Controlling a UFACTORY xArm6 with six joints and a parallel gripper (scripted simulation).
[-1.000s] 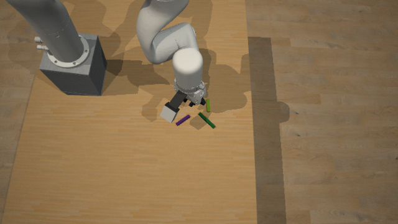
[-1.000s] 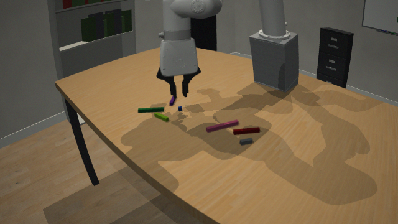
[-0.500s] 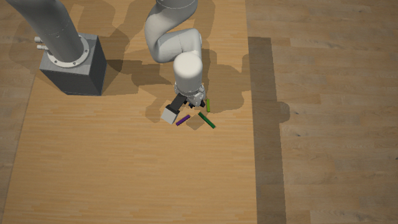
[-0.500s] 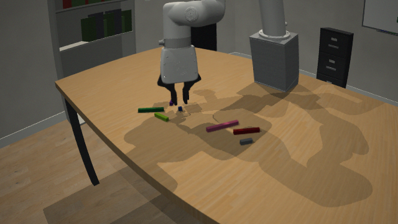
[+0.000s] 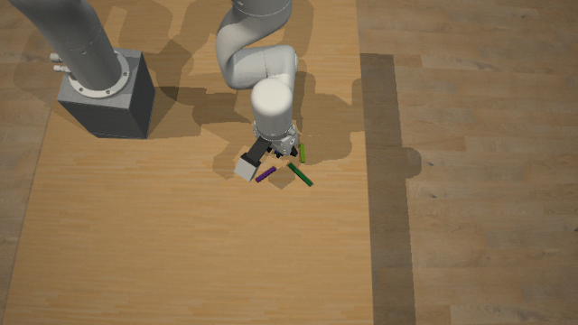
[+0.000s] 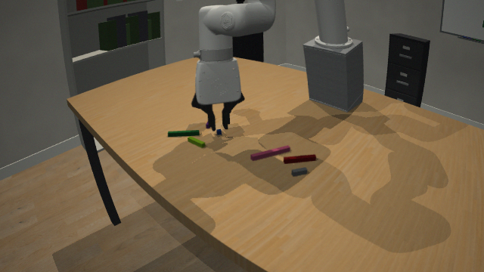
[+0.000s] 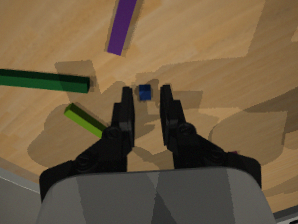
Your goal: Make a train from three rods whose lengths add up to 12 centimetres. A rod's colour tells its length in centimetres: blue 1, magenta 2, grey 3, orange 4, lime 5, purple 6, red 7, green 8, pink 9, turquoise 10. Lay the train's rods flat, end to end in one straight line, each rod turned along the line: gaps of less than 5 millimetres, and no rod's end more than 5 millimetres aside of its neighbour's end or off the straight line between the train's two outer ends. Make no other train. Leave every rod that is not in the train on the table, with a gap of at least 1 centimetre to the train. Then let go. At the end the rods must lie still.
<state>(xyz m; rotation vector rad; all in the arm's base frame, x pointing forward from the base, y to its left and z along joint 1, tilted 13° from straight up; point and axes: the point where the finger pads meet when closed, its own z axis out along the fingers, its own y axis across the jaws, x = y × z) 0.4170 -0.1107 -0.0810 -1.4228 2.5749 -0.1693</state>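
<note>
My hand is 30 mm above the blue rod. From my hand the other things lie so: green rod 60 mm ahead, 60 mm to the right, 30 mm below; purple rod 30 mm behind, 60 mm to the right, 30 mm below; lime rod 70 mm ahead, 30 mm below.
</note>
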